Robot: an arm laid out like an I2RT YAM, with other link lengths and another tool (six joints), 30 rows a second.
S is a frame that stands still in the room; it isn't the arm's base.
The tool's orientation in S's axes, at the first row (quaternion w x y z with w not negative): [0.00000 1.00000 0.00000 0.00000]
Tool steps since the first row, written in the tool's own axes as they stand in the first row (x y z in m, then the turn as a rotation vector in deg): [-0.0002 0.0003 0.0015 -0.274 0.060 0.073]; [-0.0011 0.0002 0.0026 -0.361 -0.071 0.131]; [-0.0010 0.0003 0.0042 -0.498 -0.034 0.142]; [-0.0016 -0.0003 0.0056 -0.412 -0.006 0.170]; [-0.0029 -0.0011 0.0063 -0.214 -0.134 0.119]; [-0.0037 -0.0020 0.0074 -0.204 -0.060 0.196]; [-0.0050 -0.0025 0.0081 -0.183 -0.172 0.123]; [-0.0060 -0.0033 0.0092 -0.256 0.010 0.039]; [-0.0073 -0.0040 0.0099 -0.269 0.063 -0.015]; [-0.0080 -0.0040 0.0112 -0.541 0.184 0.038]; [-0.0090 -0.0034 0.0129 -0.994 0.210 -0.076]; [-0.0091 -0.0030 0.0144 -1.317 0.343 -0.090]
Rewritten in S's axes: [-0.0002 -0.0003 -0.0015 -0.274 -0.060 -0.073]; [-0.0011 -0.0002 -0.0026 -0.361 0.071 -0.131]; [-0.0010 -0.0003 -0.0042 -0.498 0.034 -0.142]; [-0.0016 0.0003 -0.0056 -0.412 0.006 -0.170]; [-0.0029 0.0011 -0.0063 -0.214 0.134 -0.119]; [-0.0037 0.0020 -0.0074 -0.204 0.060 -0.196]; [-0.0050 0.0025 -0.0081 -0.183 0.172 -0.123]; [-0.0060 0.0033 -0.0092 -0.256 -0.010 -0.039]; [-0.0073 0.0040 -0.0099 -0.269 -0.063 0.015]; [-0.0080 0.0040 -0.0112 -0.541 -0.184 -0.038]; [-0.0090 0.0034 -0.0129 -0.994 -0.210 0.076]; [-0.0091 0.0030 -0.0144 -1.317 -0.343 0.090]
